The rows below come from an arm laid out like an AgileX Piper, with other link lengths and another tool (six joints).
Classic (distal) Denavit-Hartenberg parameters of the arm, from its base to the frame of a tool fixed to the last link. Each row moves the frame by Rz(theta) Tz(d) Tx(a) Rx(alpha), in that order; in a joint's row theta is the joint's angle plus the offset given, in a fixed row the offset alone. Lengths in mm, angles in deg.
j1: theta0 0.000  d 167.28  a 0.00  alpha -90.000
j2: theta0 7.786  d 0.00  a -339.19  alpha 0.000
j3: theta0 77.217  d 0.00  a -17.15  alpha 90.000
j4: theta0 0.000  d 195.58  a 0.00  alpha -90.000
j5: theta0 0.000  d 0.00  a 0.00  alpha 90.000
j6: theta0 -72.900  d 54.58  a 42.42  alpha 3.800
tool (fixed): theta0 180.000  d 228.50  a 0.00  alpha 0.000
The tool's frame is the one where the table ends.
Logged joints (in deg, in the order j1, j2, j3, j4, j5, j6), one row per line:
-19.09 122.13 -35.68 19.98 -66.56 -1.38
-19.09 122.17 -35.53 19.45 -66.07 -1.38
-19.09 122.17 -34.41 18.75 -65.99 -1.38
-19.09 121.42 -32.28 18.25 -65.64 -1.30
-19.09 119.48 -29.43 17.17 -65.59 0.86
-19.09 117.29 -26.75 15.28 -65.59 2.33
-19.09 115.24 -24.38 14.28 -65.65 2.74
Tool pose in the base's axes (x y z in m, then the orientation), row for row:
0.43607 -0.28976 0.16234 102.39 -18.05 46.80
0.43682 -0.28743 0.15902 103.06 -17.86 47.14
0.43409 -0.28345 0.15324 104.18 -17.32 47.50
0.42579 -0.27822 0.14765 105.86 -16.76 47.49
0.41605 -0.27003 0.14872 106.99 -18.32 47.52
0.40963 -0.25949 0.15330 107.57 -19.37 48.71
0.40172 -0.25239 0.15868 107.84 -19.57 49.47
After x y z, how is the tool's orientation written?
As angles about the fixed x, y, z axes (roll, pitch, yaw), in degrees.
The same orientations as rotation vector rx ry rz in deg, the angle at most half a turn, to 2 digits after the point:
102.42 29.60 49.19
102.92 30.40 49.17
103.72 31.68 48.79
105.07 32.92 48.04
106.58 32.49 49.32
107.26 33.27 50.98
107.46 34.03 51.62

